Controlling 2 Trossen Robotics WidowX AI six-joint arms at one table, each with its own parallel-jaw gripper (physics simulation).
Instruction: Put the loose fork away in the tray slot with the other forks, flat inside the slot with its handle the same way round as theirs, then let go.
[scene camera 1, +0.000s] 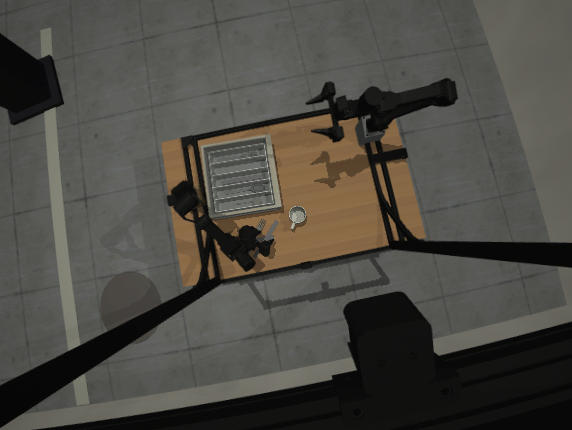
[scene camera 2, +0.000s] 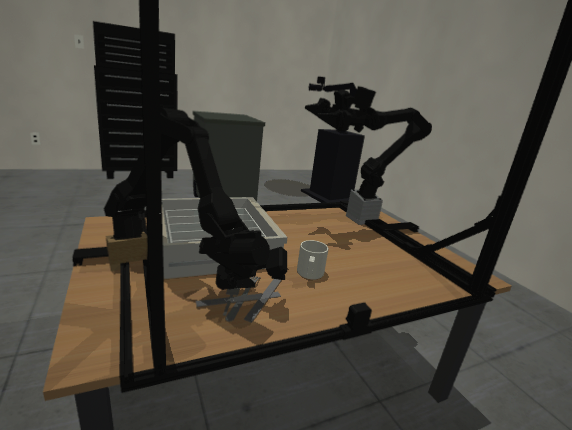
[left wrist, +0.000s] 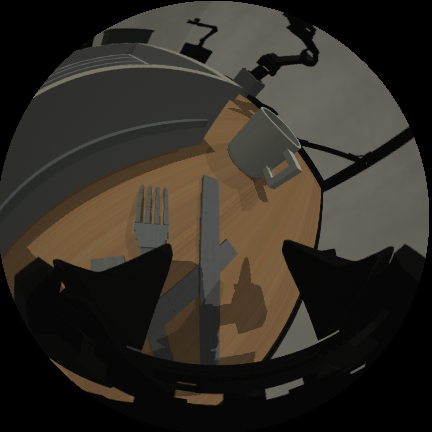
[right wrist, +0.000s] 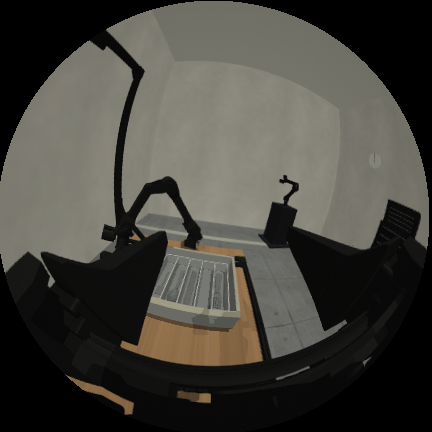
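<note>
The loose fork (left wrist: 151, 234) (scene camera 1: 261, 224) lies on the table among other cutlery, tines toward the tray; the left finger hides much of its handle in the left wrist view. My left gripper (left wrist: 228, 248) (scene camera 1: 258, 241) (scene camera 2: 254, 282) is open and empty, low over the cutlery. The fork is at the left finger's side, and a long flat piece (left wrist: 210, 225) lies between the fingers in that view. The tray (scene camera 1: 278, 195) (scene camera 2: 190, 260) (left wrist: 125, 105) (right wrist: 220, 321) has long slots with cutlery; which are forks is hard to tell. My right gripper (scene camera 1: 310, 117) (right wrist: 228, 235) is open and empty, raised away from the cutlery.
A second flat piece (left wrist: 180, 295) crosses under the long one, and a wide-ended piece (left wrist: 107, 263) lies left of the fork. A grey mug (scene camera 1: 297, 215) (scene camera 2: 312, 260) (left wrist: 262, 142) stands beside the cutlery, near the tray's corner. Black frame bars run along the table edges.
</note>
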